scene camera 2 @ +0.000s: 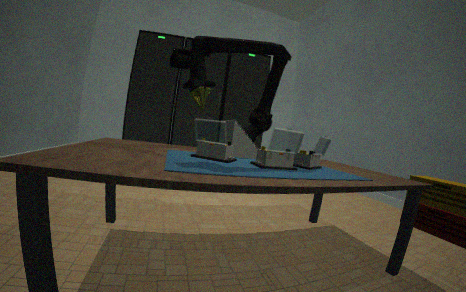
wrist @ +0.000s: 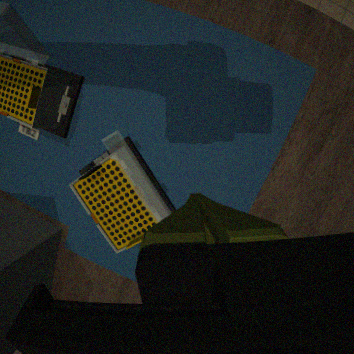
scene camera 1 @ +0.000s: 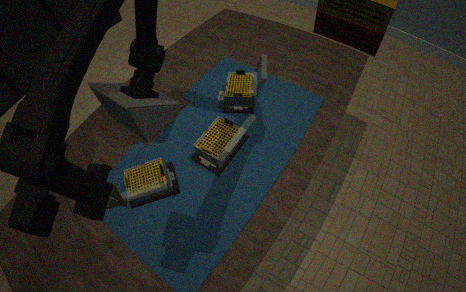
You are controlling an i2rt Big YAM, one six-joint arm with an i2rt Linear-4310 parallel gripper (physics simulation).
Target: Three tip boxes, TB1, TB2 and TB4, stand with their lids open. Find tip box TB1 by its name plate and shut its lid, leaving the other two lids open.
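Seen in the pictures: gripper, fingertip midpoint: (scene camera 2: pixel 201 110) (wrist: pixel 195 201) (scene camera 1: pixel 125 204); arm's base, link origin: (scene camera 2: pixel 244 139) (scene camera 1: pixel 139 94).
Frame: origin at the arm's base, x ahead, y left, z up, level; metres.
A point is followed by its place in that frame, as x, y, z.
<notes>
TB1 (scene camera 1: pixel 145 175) {0.228, -0.201, -0.027} (scene camera 2: pixel 214 149) (wrist: pixel 115 205) {0.229, -0.206, -0.027} is the box nearest the gripper; its name plate does not show. Its clear lid (scene camera 2: pixel 210 131) {0.294, -0.247, 0.021} stands upright, open. TB2 (scene camera 1: pixel 219 137) {0.334, 0.009, -0.028} (scene camera 2: pixel 275 158) (wrist: pixel 20 90) {0.332, -0.013, -0.027} is the middle box, its plate (wrist: pixel 28 131) {0.263, 0.007, -0.082} readable in the wrist view and its lid (scene camera 2: pixel 287 140) {0.408, 0.003, 0.024} open. TB4 (scene camera 1: pixel 240 85) (scene camera 2: pixel 311 160) is at the far end, its lid (scene camera 1: pixel 264 67) {0.343, 0.250, 0.059} (scene camera 2: pixel 322 145) {0.350, 0.227, 0.024} open. My gripper (scene camera 1: pixel 119 200) {0.315, -0.292, 0.090} (scene camera 2: pixel 202 105) {0.315, -0.292, 0.090} (wrist: pixel 195 201) {0.315, -0.292, 0.090} is shut and empty, above TB1's lid in scene camera 2, beside the box's lid side in the wrist view.
The boxes stand on a blue mat (scene camera 1: pixel 270 130) {0.429, 0.142, -0.084} (scene camera 2: pixel 340 172) {0.383, 0.335, -0.084} (wrist: pixel 295 90) {0.473, -0.382, -0.084} on a brown table (scene camera 1: pixel 295 55) {0.335, 0.559, -0.087} (scene camera 2: pixel 100 157) {0.419, -0.591, -0.087} (wrist: pixel 320 165) {0.389, -0.469, -0.087}. A grey wedge-shaped block (scene camera 1: pixel 145 112) {0.109, -0.057, 0.022} (scene camera 2: pixel 243 142) {0.109, -0.044, -0.013} (wrist: pixel 25 235) {0.108, -0.070, -0.028} stands at the arm's base side. The arm casts a shadow over the mat.
</notes>
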